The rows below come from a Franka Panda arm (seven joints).
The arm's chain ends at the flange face. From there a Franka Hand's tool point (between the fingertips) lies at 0.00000 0.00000 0.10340 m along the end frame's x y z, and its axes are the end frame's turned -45 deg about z.
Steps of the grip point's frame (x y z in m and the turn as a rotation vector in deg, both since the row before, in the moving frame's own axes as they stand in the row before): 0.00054 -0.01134 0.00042 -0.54 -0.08 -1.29; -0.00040 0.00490 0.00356 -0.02 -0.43 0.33; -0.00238 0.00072 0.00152 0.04 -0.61 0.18; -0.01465 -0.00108 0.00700 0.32 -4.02 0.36; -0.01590 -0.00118 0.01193 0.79 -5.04 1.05; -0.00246 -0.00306 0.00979 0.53 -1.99 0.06; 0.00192 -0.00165 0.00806 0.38 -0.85 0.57; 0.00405 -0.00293 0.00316 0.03 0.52 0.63; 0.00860 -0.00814 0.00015 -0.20 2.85 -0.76
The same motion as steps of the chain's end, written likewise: -0.00823 -0.00918 0.00042 -0.44 0.33 -1.29; 0.00371 0.00317 0.00356 -0.32 -0.29 0.33; -0.00034 0.00147 0.00153 -0.40 -0.46 0.18; -0.00557 0.00490 0.00726 -2.62 -3.07 0.36; -0.00460 0.00506 0.01234 -3.01 -4.12 1.05; -0.00069 -0.00229 0.00986 -1.03 -1.78 0.06; 0.00176 -0.00312 0.00807 -0.33 -0.87 0.57; 0.00016 -0.00424 0.00316 0.39 0.35 0.63; -0.00354 -0.00843 0.00028 1.87 2.16 -0.76
